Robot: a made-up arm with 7 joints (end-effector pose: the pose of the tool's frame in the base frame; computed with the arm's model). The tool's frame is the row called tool.
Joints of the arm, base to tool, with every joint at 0 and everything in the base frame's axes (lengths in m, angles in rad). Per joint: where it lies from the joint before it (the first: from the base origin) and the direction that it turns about. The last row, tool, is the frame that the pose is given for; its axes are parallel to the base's.
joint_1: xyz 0 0 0.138 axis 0 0 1
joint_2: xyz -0.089 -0.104 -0.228 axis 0 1 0
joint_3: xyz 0.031 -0.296 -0.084 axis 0 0 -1
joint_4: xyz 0.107 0.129 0.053 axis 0 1 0
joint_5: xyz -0.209 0.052 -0.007 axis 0 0 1
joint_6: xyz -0.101 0.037 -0.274 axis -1 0 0
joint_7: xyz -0.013 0.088 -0.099 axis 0 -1 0
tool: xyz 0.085 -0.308 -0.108
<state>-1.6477 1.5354 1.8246 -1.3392 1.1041 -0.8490 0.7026</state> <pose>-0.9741 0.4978 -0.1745 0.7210 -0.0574 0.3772 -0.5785</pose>
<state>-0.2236 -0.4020 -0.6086 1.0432 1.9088 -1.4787 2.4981</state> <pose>-0.4586 -0.4737 -0.3622 0.8170 0.5066 0.0525 -0.2704</pose>
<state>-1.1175 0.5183 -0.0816 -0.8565 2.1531 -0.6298 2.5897</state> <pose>-0.1296 -0.2050 -0.5373 0.3717 0.5025 -0.7796 0.0393</pose>
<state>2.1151 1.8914 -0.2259 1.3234 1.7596 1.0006 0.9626</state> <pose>0.1968 0.0285 -0.0224 0.2855 0.1138 0.8632 0.4005</pose>
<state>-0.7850 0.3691 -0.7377 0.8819 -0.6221 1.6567 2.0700</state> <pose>-0.3526 0.0116 0.0714 0.7215 -0.0981 -0.1624 0.6659</pose>
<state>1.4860 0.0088 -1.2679 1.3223 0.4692 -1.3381 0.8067</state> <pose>0.7104 -0.5191 -0.0211 0.5647 -0.2429 0.5107 0.6011</pose>
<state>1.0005 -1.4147 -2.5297 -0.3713 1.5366 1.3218 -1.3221</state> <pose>0.2665 -0.1262 -0.1912 0.4996 0.1379 0.8205 -0.2411</pose>
